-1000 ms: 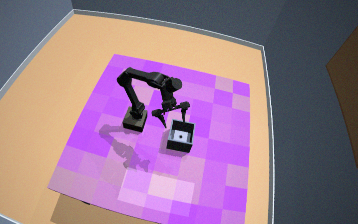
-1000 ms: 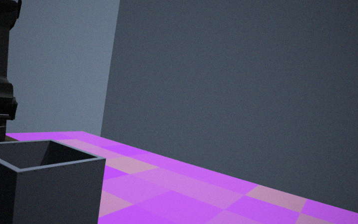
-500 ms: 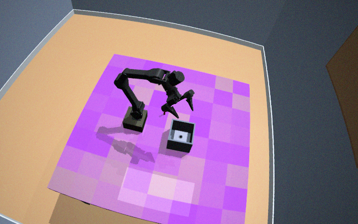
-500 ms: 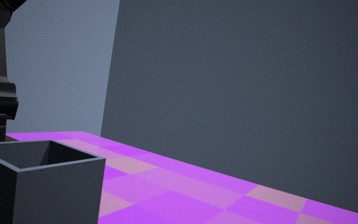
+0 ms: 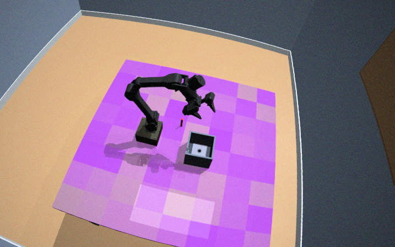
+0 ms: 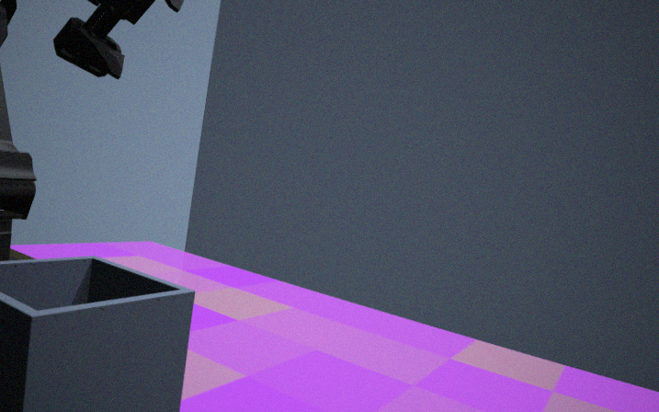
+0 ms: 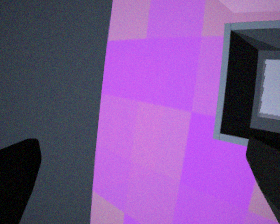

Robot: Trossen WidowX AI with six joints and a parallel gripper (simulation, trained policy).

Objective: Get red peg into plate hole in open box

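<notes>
Right now my gripper tip is 140 mm past the red peg, 150 mm to the right of it and 330 mm above it. The rest, counted from my gripper tip: plate: 50 mm to the right, 320 mm below.
</notes>
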